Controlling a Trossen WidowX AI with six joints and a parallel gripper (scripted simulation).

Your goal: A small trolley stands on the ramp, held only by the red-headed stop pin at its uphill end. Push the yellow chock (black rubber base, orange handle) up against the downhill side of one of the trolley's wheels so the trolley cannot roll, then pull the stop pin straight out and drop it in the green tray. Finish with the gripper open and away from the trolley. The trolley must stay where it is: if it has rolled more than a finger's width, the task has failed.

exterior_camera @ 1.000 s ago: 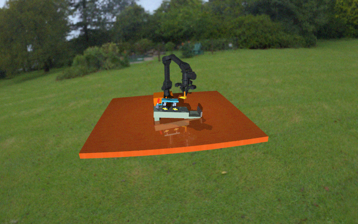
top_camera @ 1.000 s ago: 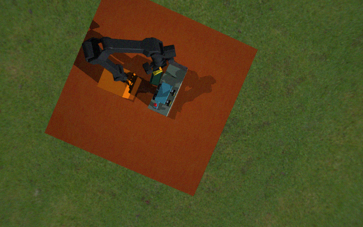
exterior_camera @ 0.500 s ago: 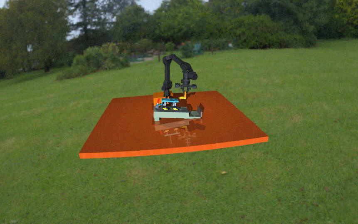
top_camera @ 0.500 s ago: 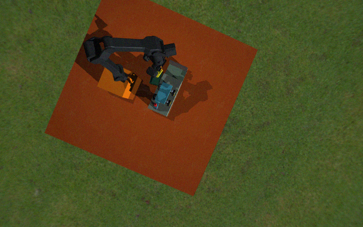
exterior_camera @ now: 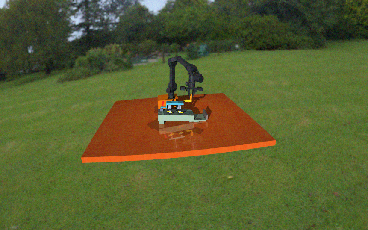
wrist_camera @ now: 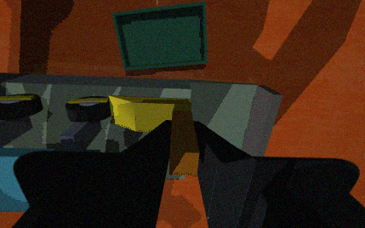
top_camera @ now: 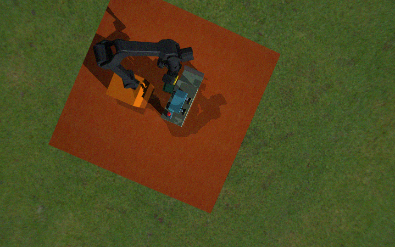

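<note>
The stop pin is 240 mm to the right of my gripper tip, 80 mm ahead of it and 30 mm below it. Also, from my gripper tip: yellow chock (20 mm to the right, 10 mm below); then blue trolley (140 mm to the right, 90 mm ahead, 50 mm below); then green tray (160 mm below, 50 mm to the right, 50 mm behind).
</note>
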